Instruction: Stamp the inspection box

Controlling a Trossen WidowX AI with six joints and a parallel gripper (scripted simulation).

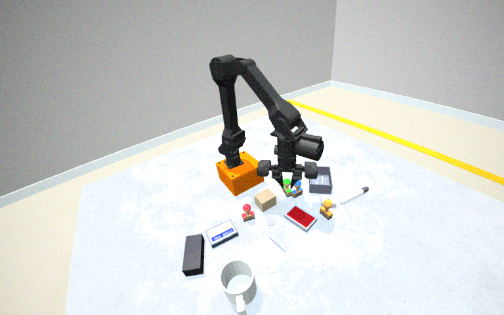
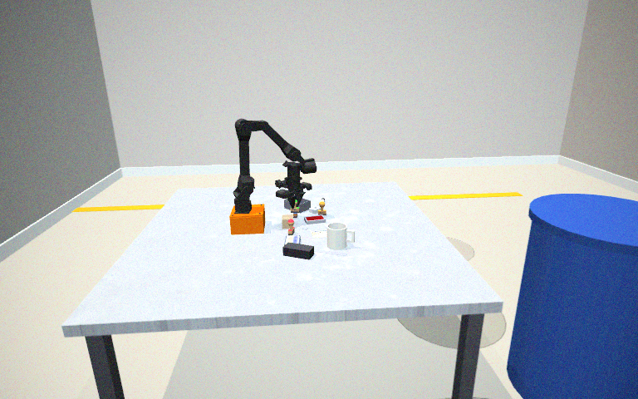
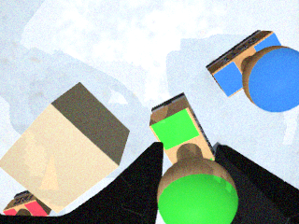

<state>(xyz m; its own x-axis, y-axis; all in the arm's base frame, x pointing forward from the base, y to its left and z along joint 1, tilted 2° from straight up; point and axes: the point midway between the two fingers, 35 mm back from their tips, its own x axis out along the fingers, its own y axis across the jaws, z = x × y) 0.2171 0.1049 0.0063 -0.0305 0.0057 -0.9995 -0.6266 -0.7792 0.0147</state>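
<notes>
The blue-knobbed stamp is 5 cm to the left of my gripper tip and 4 cm below it. The rest, counted from my gripper tip: green-knobbed stamp: right at my gripper tip; then red ink pad: 9 cm ahead, 6 cm below, 1 cm to the right; then cardboard box: 7 cm to the right, 4 cm below, 3 cm behind.
</notes>
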